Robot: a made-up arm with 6 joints. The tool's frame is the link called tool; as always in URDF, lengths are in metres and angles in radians.
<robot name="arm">
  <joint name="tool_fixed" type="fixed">
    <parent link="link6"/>
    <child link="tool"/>
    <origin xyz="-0.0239 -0.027 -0.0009" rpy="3.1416 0 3.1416"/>
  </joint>
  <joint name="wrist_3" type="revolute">
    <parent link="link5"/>
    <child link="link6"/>
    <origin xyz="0.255 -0.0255 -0.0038" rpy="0 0 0"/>
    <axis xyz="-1 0 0"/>
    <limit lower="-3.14" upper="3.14"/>
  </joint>
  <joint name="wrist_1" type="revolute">
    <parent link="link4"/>
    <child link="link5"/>
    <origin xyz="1.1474 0.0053 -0.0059" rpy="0 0 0"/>
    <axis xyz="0 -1 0"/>
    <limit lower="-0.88" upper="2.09"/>
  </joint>
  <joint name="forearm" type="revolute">
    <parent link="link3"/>
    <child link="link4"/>
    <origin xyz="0.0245 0.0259 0.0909" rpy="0 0 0"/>
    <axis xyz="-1 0 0"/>
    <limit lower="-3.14" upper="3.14"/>
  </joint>
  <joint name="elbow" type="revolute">
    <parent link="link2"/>
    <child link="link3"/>
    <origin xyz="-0.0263 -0.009 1.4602" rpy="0 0 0"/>
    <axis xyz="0 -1 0"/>
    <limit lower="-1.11" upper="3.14"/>
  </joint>
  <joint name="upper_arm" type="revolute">
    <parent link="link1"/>
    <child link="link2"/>
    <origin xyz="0.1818 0.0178 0.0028" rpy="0 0 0"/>
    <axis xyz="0 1 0"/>
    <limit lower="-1.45" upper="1"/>
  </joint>
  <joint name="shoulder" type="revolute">
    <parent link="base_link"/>
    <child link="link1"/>
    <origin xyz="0.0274 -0.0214 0.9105" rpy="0 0 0"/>
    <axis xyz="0 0 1"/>
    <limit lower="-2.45" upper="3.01"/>
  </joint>
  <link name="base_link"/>
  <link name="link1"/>
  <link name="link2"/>
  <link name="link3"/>
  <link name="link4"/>
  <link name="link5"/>
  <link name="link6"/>
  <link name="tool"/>
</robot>
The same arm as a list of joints. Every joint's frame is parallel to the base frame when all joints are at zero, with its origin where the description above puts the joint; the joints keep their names.
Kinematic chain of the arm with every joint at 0, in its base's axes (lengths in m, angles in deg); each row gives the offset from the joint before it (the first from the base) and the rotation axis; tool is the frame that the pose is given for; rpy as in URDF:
shoulder: xyz 0.0274 -0.0214 0.9105 axis +z
upper_arm: xyz 0.1818 0.0178 0.0028 axis +y
elbow: xyz -0.0263 -0.009 1.4602 axis -y
forearm: xyz 0.0245 0.0259 0.0909 axis -x
wrist_1: xyz 1.1474 0.0053 -0.0059 axis -y
wrist_3: xyz 0.255 -0.0255 -0.0038 axis -x
tool: xyz -0.0239 -0.027 -0.0009 rpy -180 0 -180
Joint limits (deg, base to tool): -140.37..172.46 -83.08..57.3 -63.6..179.91 -179.91..179.91 -50.42..119.75 -179.91..179.91

